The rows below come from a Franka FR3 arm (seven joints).
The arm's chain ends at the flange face. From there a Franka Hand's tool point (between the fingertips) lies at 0.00 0.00 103.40 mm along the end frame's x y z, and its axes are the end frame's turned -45 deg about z.
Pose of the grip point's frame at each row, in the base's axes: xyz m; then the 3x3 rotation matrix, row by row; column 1 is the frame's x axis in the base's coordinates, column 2 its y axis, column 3 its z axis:
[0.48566 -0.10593 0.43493], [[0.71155 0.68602 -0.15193], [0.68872 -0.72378 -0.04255], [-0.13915 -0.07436 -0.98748]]
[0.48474 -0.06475 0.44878], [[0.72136 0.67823 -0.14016], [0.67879 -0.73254 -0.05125], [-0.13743 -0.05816 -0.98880]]
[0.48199 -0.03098 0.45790], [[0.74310 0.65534 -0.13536], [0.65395 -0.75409 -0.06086], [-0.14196 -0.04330 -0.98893]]
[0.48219 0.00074 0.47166], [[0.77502 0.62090 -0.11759], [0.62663 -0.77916 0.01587], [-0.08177 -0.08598 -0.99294]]
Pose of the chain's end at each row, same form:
[0.50137 -0.10153 0.53704], [[0.98823 -0.01805 -0.15193], [-0.02479 -0.99879 -0.04255], [-0.15097 0.04581 -0.98748]]
[0.49923 -0.05945 0.55102], [[0.98966 -0.03050 -0.14016], [-0.03801 -0.99796 -0.05125], [-0.13830 0.05605 -0.98880]]
[0.49599 -0.02469 0.56016], [[0.98885 -0.06206 -0.13536], [-0.07081 -0.99563 -0.06086], [-0.13100 0.06976 -0.98893]]
[0.49435 -0.00090 0.57433], [[0.98706 -0.10898 -0.11759], [-0.10785 -0.99404 0.01587], [-0.11862 -0.00298 -0.99294]]

